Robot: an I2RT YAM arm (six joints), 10 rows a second.
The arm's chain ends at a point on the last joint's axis. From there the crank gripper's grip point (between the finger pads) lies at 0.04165 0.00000 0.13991 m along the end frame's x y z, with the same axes.
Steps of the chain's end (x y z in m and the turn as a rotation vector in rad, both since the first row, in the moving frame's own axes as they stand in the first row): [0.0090, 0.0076, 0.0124, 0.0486, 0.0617, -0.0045]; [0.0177, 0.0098, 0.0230, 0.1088, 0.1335, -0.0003]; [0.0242, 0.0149, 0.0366, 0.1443, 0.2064, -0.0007]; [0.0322, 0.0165, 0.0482, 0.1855, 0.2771, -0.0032]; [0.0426, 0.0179, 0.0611, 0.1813, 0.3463, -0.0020]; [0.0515, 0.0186, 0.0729, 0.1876, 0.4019, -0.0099]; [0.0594, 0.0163, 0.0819, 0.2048, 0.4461, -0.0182]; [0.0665, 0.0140, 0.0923, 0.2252, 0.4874, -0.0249]
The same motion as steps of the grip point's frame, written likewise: [0.0175, 0.0007, 0.0094, 0.0486, 0.0617, -0.0045]; [0.0359, -0.0051, 0.0154, 0.1088, 0.1335, -0.0003]; [0.0519, -0.0045, 0.0237, 0.1443, 0.2064, -0.0007]; [0.0686, -0.0081, 0.0292, 0.1855, 0.2771, -0.0032]; [0.0873, -0.0057, 0.0365, 0.1813, 0.3463, -0.0020]; [0.1025, -0.0059, 0.0431, 0.1876, 0.4019, -0.0099]; [0.1150, -0.0106, 0.0475, 0.2048, 0.4461, -0.0182]; [0.1262, -0.0156, 0.0532, 0.2252, 0.4874, -0.0249]
